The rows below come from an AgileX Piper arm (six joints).
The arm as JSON. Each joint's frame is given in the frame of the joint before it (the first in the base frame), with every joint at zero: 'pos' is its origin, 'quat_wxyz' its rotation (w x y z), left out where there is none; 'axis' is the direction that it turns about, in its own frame. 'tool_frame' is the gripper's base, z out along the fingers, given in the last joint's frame.
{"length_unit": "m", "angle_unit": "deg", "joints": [
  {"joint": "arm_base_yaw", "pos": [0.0, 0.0, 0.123], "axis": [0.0, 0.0, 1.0]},
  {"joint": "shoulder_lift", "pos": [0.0, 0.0, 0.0], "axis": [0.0, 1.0, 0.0]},
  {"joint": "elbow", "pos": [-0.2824, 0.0, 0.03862], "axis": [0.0, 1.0, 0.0]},
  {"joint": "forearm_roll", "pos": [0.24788, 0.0, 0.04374], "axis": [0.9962, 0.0, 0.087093]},
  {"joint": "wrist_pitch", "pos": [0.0, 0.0, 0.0], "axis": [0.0, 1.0, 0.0]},
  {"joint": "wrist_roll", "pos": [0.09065, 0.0, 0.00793], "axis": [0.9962, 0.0, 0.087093]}
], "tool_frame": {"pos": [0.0, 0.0, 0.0], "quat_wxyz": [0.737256, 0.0, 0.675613, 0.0]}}
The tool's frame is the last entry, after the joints.
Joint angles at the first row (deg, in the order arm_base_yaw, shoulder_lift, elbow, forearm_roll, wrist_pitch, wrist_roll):
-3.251 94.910 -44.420 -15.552 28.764 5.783
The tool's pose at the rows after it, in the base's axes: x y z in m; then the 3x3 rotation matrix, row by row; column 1 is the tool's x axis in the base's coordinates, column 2 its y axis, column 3 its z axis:
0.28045 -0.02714 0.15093; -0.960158 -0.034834 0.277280; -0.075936 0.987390 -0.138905; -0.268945 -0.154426 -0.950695
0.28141 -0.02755 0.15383; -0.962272 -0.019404 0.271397; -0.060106 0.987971 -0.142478; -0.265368 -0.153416 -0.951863
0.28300 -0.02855 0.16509; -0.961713 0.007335 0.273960; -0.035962 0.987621 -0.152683; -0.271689 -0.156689 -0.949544
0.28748 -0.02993 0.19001; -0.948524 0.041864 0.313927; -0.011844 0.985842 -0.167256; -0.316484 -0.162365 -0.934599
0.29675 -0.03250 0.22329; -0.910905 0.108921 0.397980; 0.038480 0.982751 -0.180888; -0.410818 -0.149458 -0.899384
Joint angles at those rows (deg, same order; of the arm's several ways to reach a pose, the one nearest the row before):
-3.252 95.204 -44.749 -14.844 28.682 5.546
-3.252 95.026 -45.407 -14.760 29.862 6.236
-3.251 93.736 -46.926 -14.761 32.501 7.290
-3.252 91.004 -50.000 -14.760 35.840 8.250
-3.523 88.371 -54.644 -14.762 37.777 10.746

